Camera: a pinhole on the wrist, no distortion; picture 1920 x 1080 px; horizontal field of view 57.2 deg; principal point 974.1 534.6 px. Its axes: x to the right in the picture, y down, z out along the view. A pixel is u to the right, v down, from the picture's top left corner.
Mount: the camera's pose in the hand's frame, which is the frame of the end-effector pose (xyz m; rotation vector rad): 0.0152 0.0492 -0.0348 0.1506 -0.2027 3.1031
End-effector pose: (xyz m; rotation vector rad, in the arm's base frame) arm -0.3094 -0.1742 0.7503 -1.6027 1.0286 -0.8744
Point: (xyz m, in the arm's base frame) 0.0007 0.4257 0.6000
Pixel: outside the picture
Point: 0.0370 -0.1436 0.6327
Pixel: 782 341
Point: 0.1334 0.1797 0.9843
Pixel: outside the picture
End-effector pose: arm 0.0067 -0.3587 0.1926 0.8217 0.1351 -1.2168
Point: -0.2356 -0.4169 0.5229
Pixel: outside the picture
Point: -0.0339 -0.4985 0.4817
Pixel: 1532 86
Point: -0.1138 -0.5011 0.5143
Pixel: 1678 374
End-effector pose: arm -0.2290 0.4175 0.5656 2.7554 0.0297 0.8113
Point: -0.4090 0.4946 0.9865
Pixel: behind the camera
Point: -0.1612 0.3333 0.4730
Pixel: 1314 265
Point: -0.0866 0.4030 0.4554
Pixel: 757 892
